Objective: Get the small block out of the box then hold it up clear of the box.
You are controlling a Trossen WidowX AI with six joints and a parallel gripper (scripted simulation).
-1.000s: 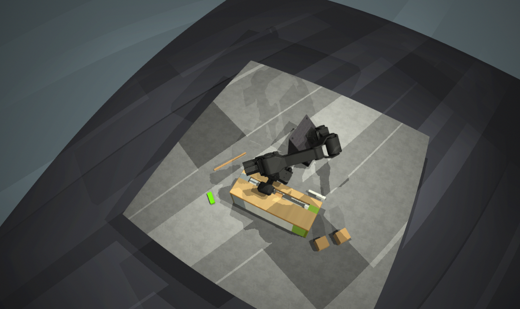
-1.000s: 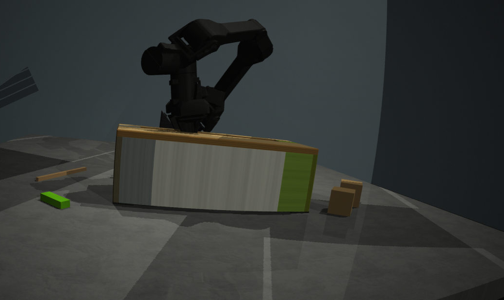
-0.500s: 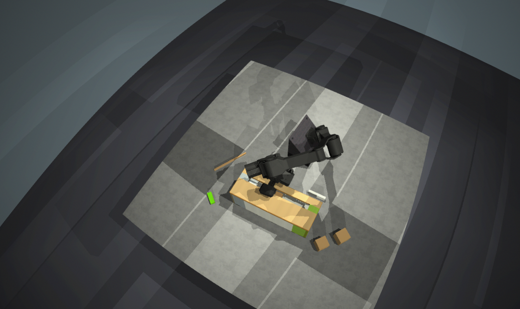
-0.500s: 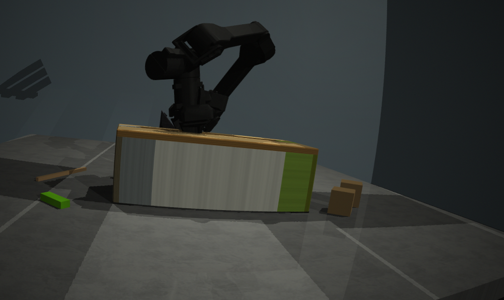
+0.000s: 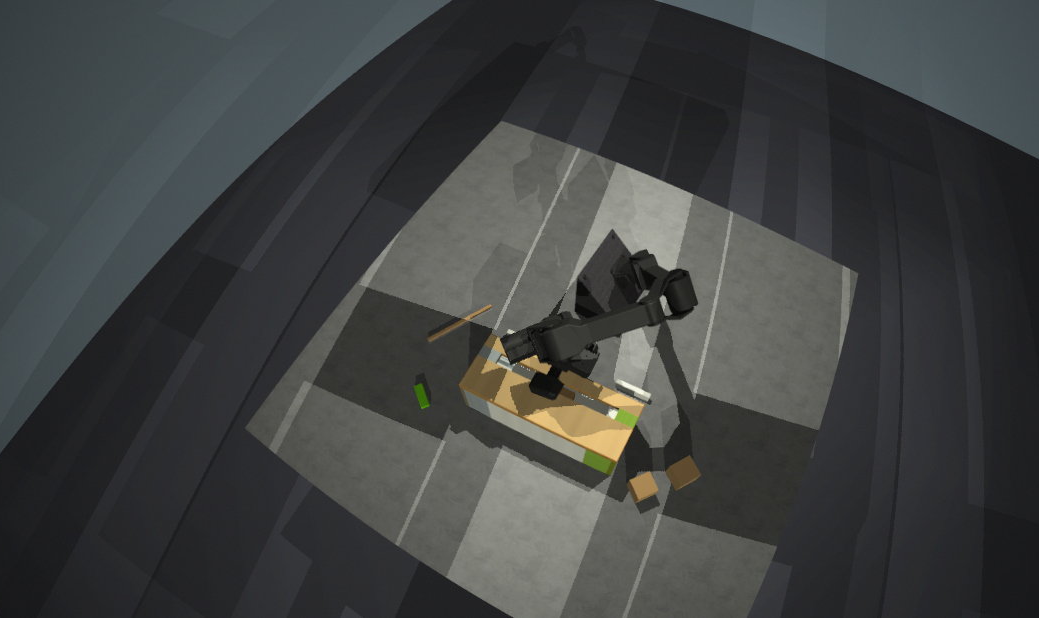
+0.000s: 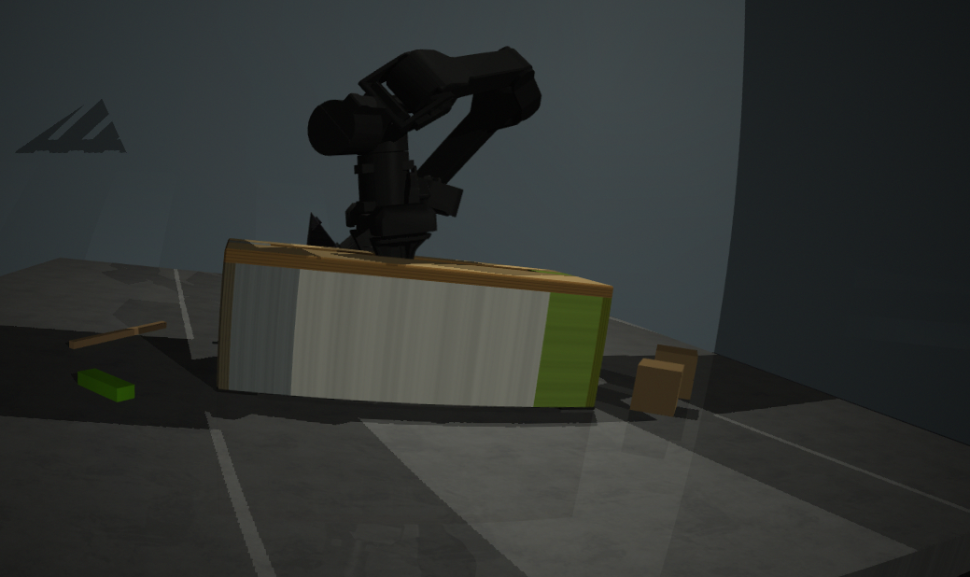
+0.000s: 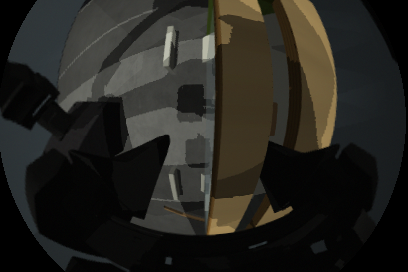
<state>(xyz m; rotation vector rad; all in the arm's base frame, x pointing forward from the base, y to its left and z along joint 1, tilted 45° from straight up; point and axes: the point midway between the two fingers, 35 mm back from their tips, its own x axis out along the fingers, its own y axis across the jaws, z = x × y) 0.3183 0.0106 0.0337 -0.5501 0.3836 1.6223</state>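
The tan block is 50 mm ahead of my gripper tip and 30 mm to the left of it. Round my gripper tip: thin wooden stick (330 mm to the right, 80 mm below); then box (40 mm ahead, 20 mm below).
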